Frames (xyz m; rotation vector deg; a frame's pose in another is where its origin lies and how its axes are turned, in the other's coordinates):
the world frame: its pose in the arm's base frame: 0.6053 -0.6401 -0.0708 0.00 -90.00 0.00
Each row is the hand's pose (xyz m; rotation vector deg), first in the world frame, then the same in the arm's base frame.
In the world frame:
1: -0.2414 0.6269 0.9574 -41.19 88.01 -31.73
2: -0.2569 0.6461 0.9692 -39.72 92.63 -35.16
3: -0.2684 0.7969 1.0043 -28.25 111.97 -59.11
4: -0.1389 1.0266 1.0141 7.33 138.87 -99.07
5: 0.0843 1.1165 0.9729 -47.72 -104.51 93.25
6: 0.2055 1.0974 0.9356 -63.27 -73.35 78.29
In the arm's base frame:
1: -0.3521 -0.0132 -0.3122 -6.00 3.53 -46.27
2: -0.3639 0.0060 -0.3277 -2.86 8.33 -46.97
3: -0.3990 0.1568 -0.3392 18.36 30.40 -51.97
4: -0.4088 0.3865 -0.2097 57.62 67.72 -49.68
5: -0.3676 0.4764 0.0135 99.23 103.46 -32.05
6: -0.3303 0.4573 0.1347 124.92 122.49 -13.25

